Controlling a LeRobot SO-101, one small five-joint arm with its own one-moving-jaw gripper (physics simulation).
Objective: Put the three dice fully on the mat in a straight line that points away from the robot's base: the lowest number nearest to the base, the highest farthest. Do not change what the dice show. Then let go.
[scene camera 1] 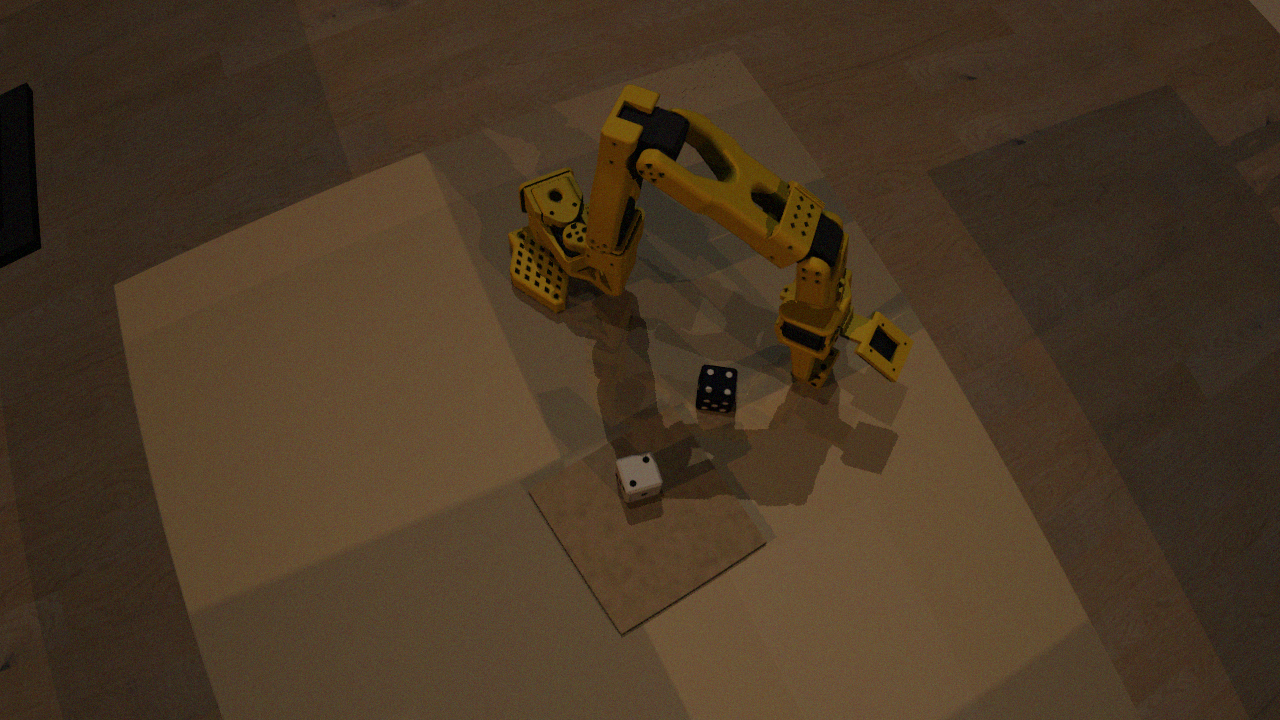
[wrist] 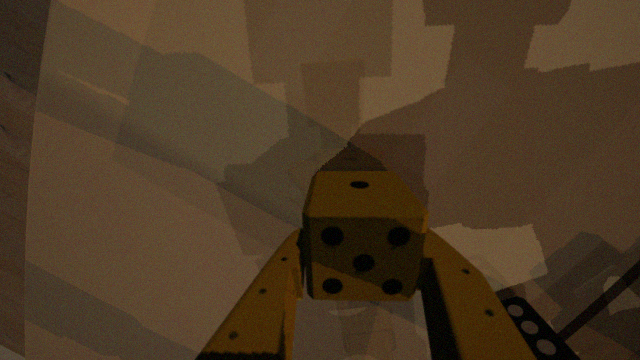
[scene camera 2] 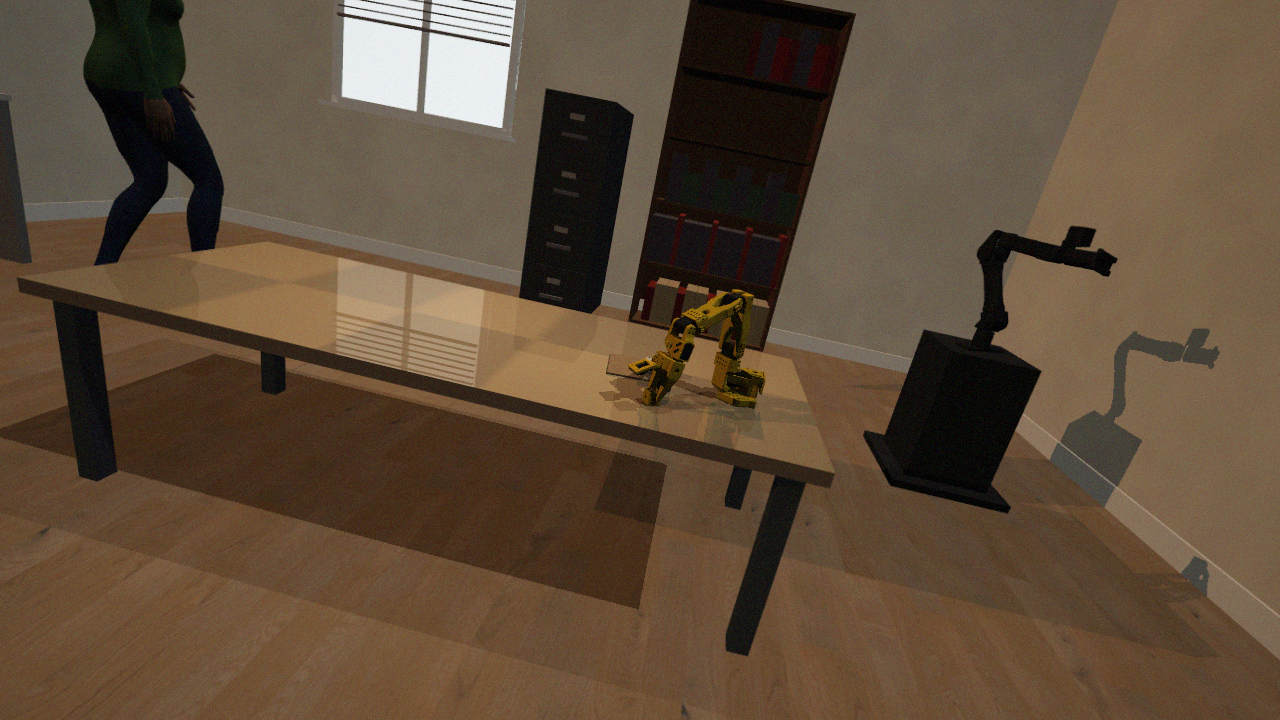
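Seen in the pictures: hand, its tool point: (scene camera 1: 818,347) (wrist: 310,242) (scene camera 2: 657,399); arm's base, origin of its link: (scene camera 1: 577,277) (scene camera 2: 727,395).
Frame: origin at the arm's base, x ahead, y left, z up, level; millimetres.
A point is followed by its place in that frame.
The yellow die (wrist: 363,250) {x 170, y 152, z 30 mm} sits between the two jaws of my gripper (wrist: 363,245) {x 156, y 159, z 16 mm} (scene camera 1: 813,379) {x 156, y 159, z 16 mm} (scene camera 2: 655,394) {x 156, y 159, z 16 mm}, which press on its two sides; it shows five on top and one on a side. In scene camera 1 the jaws hide it. The gripper is low over the table, right of the black die (scene camera 1: 716,388) {x 156, y 54, z 30 mm} (wrist: 531,327) {x 167, y 67, z 15 mm}, which stands off the mat with four on top. The white die (scene camera 1: 639,476) {x 198, y -36, z 34 mm} stands on the brown square mat (scene camera 1: 640,573) {x 264, y -66, z 4 mm} (scene camera 2: 617,366) {x 270, y -14, z 4 mm} near its base-side edge, showing two on top. In scene camera 2 the dice are too small or hidden to tell.
The robot's base (scene camera 1: 539,268) {x -17, y -30, z 10 mm} (scene camera 2: 739,390) {x -21, y 10, z 23 mm} stands on the wooden table (scene camera 1: 313,376) {x -9, y -256, z 0 mm} (scene camera 2: 268,295) {x 1132, y 42, z 0 mm}. The black die lies between my gripper and the mat's near corner. The table's right edge runs beside the gripper.
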